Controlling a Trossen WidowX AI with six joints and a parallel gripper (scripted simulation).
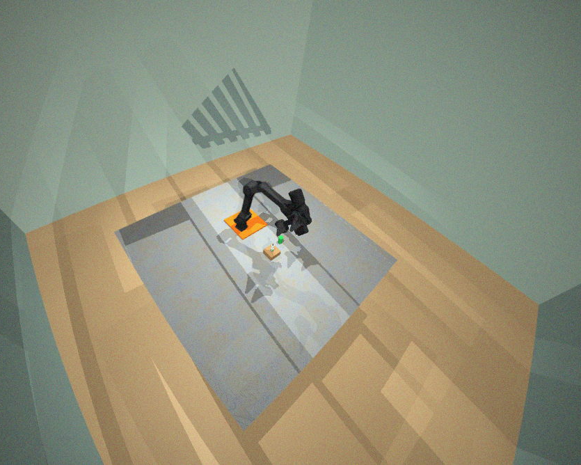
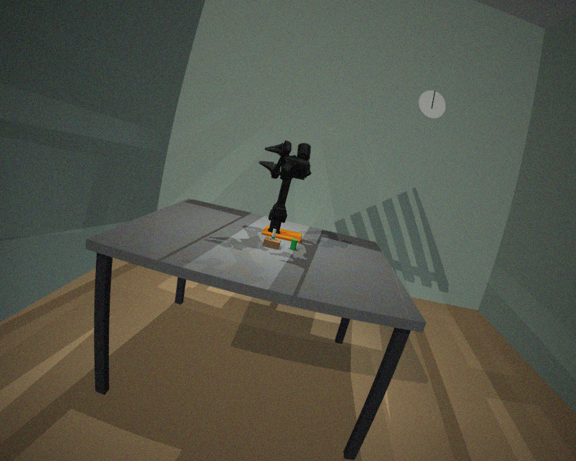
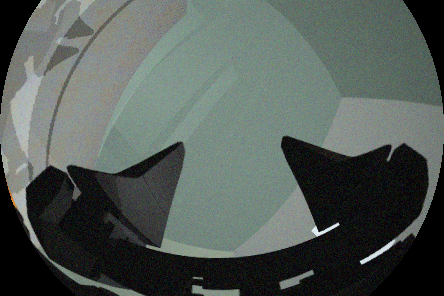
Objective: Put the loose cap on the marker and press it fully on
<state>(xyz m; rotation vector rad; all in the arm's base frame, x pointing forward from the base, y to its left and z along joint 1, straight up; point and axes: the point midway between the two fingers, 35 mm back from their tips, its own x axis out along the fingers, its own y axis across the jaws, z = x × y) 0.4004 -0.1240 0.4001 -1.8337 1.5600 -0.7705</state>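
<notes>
Right now my gripper tip is 39 cm above the green cap, 24 cm to the right of it and 14 cm past it. From my gripper tip the other things lie so: holder block: 40 cm below, 14 cm to the left, 13 cm behind.
</notes>
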